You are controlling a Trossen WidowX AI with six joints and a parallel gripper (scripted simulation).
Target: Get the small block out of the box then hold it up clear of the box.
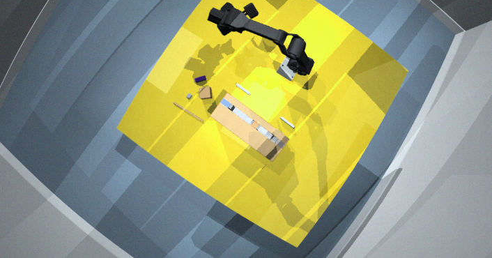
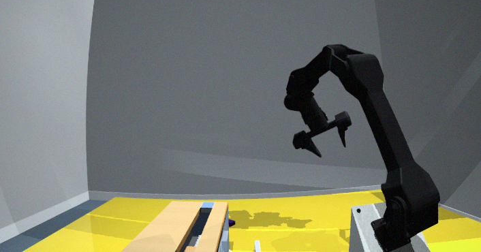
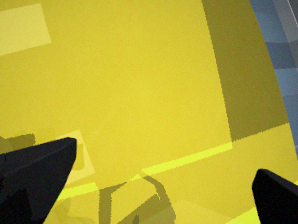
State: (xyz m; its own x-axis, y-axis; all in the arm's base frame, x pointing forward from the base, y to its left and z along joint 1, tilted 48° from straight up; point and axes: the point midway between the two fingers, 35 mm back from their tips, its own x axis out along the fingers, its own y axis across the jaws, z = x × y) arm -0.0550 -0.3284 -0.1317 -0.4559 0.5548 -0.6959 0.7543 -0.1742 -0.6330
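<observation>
The long tan box is 41 cm ahead of my gripper tip, 27 cm to the left of it and 17 cm below it. Also, from my gripper tip: tan cube: 39 cm ahead, 20 cm below, 2 cm to the right; small grey block: 44 cm ahead, 22 cm below, 10 cm to the right; purple block: 33 cm ahead, 22 cm below, 9 cm to the right.
</observation>
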